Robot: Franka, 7 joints.
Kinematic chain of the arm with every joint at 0, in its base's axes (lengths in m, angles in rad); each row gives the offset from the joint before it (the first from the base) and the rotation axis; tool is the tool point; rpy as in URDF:
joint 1: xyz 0 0 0.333 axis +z
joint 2: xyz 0 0 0 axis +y
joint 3: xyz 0 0 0.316 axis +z
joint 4: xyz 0.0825 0 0 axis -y
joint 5: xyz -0.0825 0 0.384 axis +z
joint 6: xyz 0 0 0 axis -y
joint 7: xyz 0.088 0 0 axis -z
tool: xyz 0 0 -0.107 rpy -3.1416 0 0
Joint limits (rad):
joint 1: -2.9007..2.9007
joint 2: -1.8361..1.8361
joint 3: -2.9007..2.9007
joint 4: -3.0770..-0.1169
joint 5: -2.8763..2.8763
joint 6: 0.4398..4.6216
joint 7: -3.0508..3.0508
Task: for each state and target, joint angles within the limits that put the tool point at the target. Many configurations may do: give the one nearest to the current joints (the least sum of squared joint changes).
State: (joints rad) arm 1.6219 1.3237 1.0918 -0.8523 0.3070 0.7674 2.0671
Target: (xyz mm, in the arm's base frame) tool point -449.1 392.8 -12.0
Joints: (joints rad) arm 1.8105 1.7705 0.8773 -0.8440 0.2484 1.0287 2.0671
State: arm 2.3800 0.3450 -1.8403 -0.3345 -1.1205 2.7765 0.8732
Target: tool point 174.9 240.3 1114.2
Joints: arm 2.2859 0.1155 -1.9216 -0.6165 -1.2385 3.0844 0.8732
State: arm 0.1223 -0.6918 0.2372 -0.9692 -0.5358 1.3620 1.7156
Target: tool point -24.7 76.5 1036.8
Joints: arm 0.1271 -0.7503 0.2974 -1.0155 -0.5120 1.3050 1.7156
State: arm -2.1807 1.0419 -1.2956 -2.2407 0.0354 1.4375 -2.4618
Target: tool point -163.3 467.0 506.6
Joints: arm -2.7727 0.8402 -1.8324 -1.9930 -0.0742 1.6521 -2.4618
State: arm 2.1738 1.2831 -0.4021 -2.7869 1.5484 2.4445 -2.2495
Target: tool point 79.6 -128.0 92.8
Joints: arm 2.0096 1.3553 -0.1882 -3.0681 1.5379 2.3044 -2.2495
